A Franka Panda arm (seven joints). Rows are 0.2 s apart.
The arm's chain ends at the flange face. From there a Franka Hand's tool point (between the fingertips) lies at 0.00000 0.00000 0.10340 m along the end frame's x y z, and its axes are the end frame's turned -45 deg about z.
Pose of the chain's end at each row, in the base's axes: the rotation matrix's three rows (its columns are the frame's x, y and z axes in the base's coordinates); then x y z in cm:
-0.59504, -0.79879, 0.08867; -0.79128, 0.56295, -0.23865; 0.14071, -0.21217, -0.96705; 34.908, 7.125, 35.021
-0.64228, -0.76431, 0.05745; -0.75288, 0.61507, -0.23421; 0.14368, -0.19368, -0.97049; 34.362, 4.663, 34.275
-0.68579, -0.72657, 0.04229; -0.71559, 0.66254, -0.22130; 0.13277, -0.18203, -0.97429; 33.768, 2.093, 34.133
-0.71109, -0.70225, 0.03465; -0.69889, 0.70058, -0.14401; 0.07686, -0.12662, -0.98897; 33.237, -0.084, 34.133
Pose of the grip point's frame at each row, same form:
0.14407, -0.98559, 0.08867; -0.95759, -0.16145, -0.23865; 0.24952, -0.05053, -0.96705; 35.825, 4.657, 25.022
0.08629, -0.99461, 0.05745; -0.96729, -0.09745, -0.23421; 0.23855, -0.03536, -0.97049; 34.956, 2.241, 24.240
0.02884, -0.99869, 0.04229; -0.97449, -0.03751, -0.22130; 0.22260, -0.03483, -0.97429; 34.205, -0.195, 24.059
-0.00625, -0.99938, 0.03465; -0.98957, 0.00120, -0.14401; 0.14388, -0.03519, -0.98897; 33.595, -1.573, 23.907

